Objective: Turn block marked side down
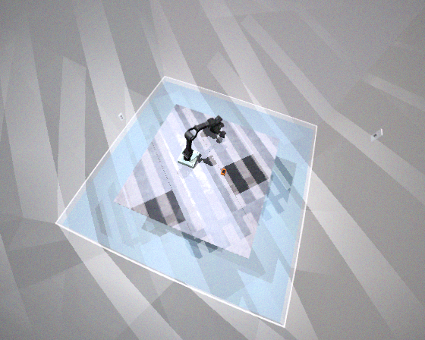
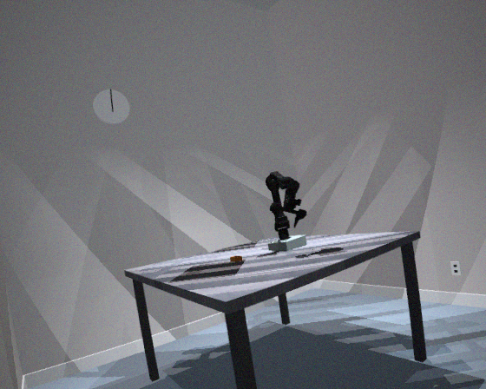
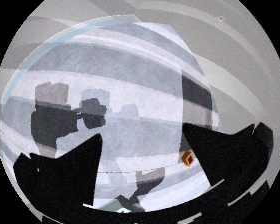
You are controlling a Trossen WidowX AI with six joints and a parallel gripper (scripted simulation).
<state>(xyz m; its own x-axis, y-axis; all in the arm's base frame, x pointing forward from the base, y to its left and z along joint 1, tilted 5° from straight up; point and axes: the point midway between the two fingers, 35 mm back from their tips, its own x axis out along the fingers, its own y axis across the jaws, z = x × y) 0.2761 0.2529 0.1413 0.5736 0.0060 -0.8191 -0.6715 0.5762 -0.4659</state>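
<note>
The block lies 310 mm to the right of my gripper tip, 140 mm below it and 80 mm ahead of it.
</note>
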